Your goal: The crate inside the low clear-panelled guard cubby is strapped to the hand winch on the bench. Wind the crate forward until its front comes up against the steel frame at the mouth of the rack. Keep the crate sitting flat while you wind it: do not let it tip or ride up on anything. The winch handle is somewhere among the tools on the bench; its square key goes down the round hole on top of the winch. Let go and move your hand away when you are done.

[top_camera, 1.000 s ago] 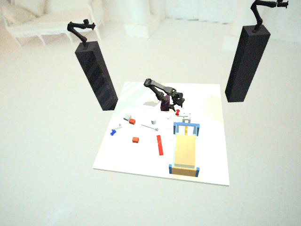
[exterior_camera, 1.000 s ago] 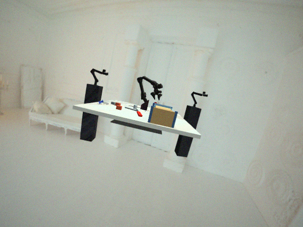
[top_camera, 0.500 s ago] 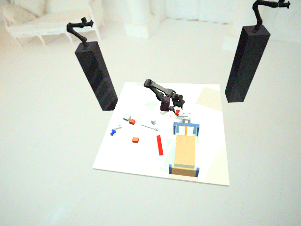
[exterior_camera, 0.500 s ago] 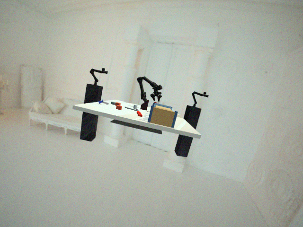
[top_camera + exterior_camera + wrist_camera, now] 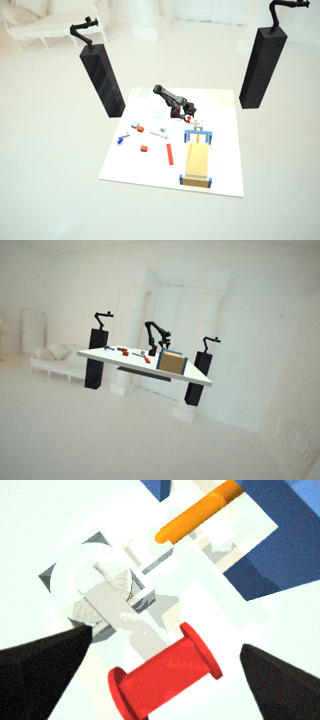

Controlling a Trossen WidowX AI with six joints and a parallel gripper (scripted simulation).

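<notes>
Now: the red grip 20 mm below my gripper tip, 20 mm behind it and 10 mm to the right of it. Also, from my gripper tip: hand winch: 120 mm below, 80 mm to the left, 30 mm behind; blue steel frame: 150 mm ahead, 70 mm to the left, 50 mm below; red-knobbed winch handle: 50 mm below, 20 mm to the left, 10 mm behind.
</notes>
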